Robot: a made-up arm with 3 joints.
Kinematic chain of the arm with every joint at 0, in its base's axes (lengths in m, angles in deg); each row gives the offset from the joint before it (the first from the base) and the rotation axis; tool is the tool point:
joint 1: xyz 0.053 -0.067 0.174 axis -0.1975 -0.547 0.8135
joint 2: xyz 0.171 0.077 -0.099 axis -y
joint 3: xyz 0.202 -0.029 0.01 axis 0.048 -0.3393 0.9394
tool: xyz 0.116 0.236 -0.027
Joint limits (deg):
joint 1: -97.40..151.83
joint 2: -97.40..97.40
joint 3: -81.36..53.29
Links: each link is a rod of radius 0.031 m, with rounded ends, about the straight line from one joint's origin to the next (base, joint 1, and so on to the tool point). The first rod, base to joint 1, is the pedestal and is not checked.
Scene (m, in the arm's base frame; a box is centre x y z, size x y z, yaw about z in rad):
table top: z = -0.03
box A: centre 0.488 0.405 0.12 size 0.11 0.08 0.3 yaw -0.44
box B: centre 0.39 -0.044 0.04 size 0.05 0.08 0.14 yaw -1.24
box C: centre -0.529 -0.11 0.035 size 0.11 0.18 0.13 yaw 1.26
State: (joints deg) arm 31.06 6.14 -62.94
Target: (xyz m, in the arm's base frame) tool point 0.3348 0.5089 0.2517
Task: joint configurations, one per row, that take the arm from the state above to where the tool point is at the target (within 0.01 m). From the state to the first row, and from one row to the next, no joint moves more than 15 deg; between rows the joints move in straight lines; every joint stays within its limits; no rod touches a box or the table.
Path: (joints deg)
1: 36.98 19.42 -67.69
2: 42.90 32.71 -72.44
3: 50.99 31.10 -76.90
4: 59.08 29.49 -81.36
5: 63.85 16.33 -70.47
6: 68.61 3.16 -59.57

